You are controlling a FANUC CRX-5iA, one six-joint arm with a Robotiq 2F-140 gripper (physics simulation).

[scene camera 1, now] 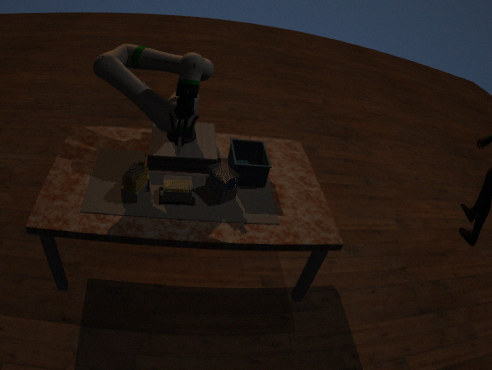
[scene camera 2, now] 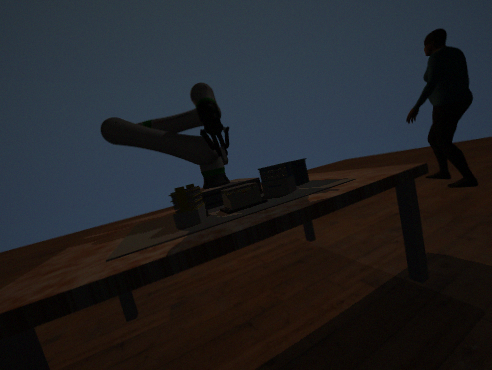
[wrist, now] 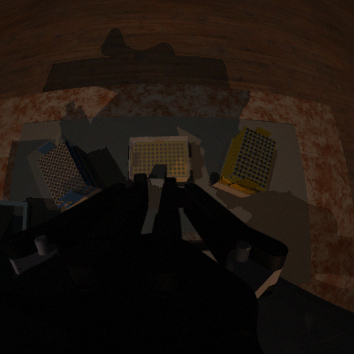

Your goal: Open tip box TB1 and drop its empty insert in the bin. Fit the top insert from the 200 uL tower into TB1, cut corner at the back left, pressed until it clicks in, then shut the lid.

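Note:
Tip box TB1 [scene camera 1: 177, 188] [scene camera 2: 240, 194] [wrist: 159, 157] stands mid-mat, and the hole grid of its yellow insert shows from above. I cannot make out its lid in this dim light. The yellow insert tower [scene camera 1: 136, 177] [scene camera 2: 186, 200] [wrist: 251, 159] stands to its left in scene camera 1. A blue insert tower [scene camera 1: 222, 179] [wrist: 63, 172] stands to its right. The dark bin [scene camera 1: 249, 161] [scene camera 2: 299, 169] is at the back right. My gripper [scene camera 1: 178, 150] [scene camera 2: 224, 158] [wrist: 160, 174] is shut and empty. It hangs above the mat just behind TB1.
A dark long low block [scene camera 1: 180, 162] lies between TB1 and the arm's base plate. The grey mat [scene camera 1: 258, 207] [wrist: 42, 131] covers the middle of the mottled table [scene camera 1: 310, 214]. A person [scene camera 2: 445, 107] [scene camera 1: 477, 211] walks on the floor to the table's right.

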